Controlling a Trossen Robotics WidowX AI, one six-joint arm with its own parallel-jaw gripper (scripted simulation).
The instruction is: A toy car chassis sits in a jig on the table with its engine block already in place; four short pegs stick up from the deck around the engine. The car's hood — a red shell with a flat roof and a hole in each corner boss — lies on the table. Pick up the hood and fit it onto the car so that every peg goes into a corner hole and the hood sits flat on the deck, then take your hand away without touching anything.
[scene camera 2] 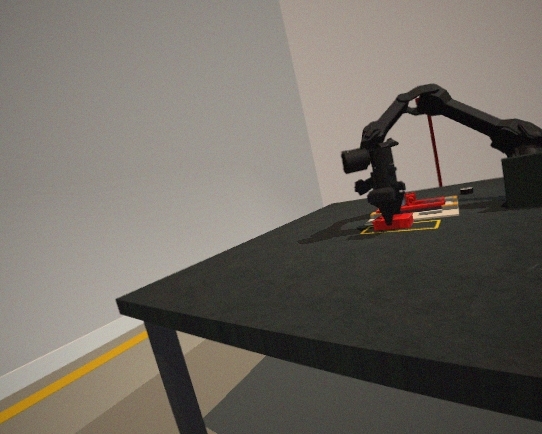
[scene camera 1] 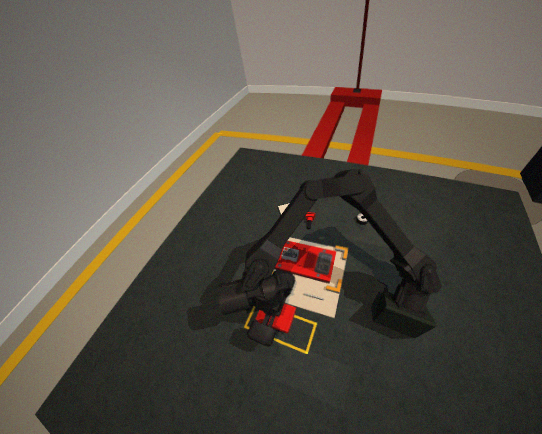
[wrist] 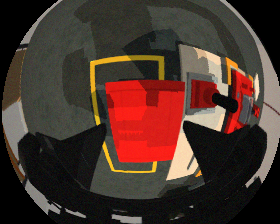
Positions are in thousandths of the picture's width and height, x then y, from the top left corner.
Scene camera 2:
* gripper: 726,510
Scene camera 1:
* gripper: 510,725
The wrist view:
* gripper: 520,565
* red hood: 520,525
